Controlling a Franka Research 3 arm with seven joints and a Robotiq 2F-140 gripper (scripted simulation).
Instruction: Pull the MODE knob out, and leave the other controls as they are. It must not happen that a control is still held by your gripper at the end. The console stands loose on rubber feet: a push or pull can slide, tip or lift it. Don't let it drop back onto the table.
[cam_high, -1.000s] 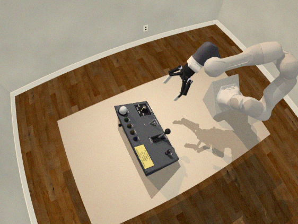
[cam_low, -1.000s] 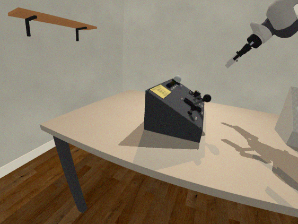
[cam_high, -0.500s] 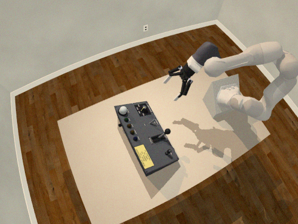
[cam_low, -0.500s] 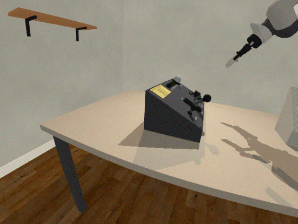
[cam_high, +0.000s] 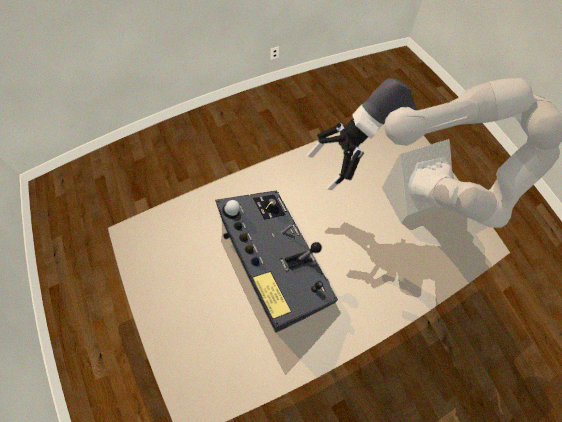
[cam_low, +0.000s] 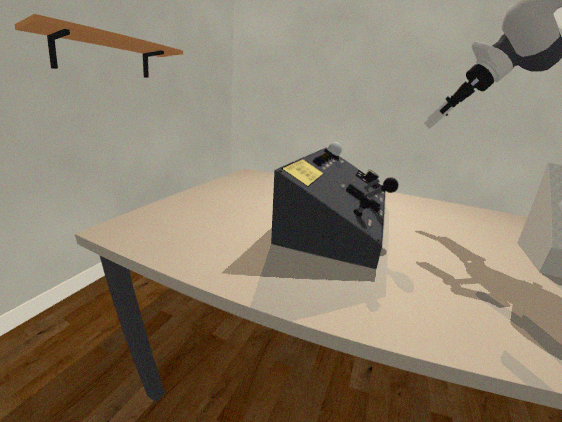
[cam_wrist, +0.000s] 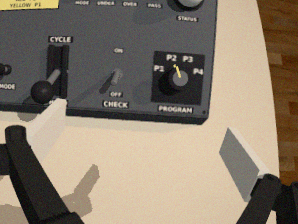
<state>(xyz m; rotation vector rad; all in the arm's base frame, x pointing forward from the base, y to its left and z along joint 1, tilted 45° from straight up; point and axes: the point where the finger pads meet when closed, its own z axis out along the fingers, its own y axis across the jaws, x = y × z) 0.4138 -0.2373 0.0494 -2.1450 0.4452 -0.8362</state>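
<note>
The black mode knob lies 14 cm ahead of my hand, 31 cm to the left of it and 20 cm below it. From my hand the other things lie so: program dial: 17 cm ahead, 5 cm to the right, 20 cm below; then cycle lever: 12 cm ahead, 19 cm to the left, 20 cm below; then check toggle: 15 cm ahead, 7 cm to the left, 21 cm below.
</note>
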